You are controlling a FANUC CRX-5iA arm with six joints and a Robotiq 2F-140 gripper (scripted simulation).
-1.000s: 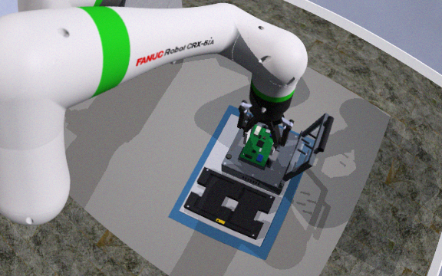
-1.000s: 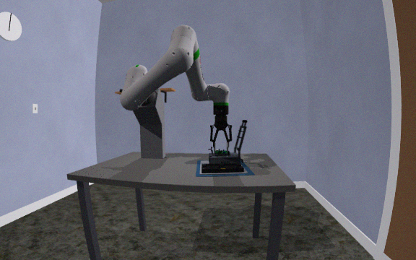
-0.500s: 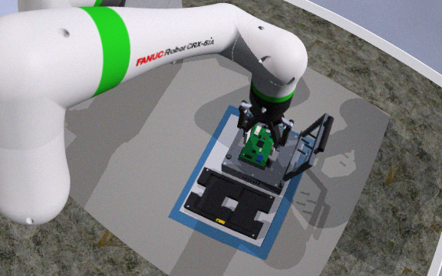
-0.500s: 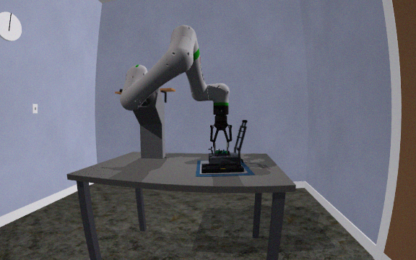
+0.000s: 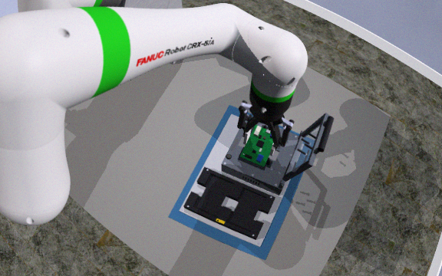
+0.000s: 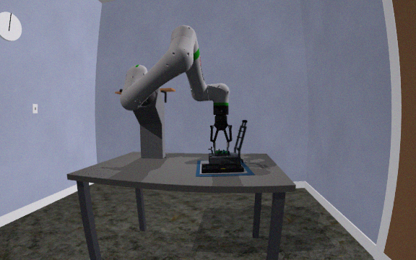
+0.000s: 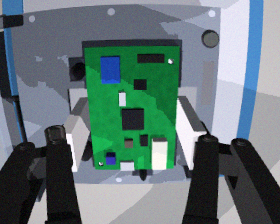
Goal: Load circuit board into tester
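My gripper is now 2 cm above the green circuit board. From my hand the other things lie so: black latch hook 7 cm behind, 4 cm to the left, 1 cm below; lid 12 cm ahead, 8 cm above, 2 cm to the left.
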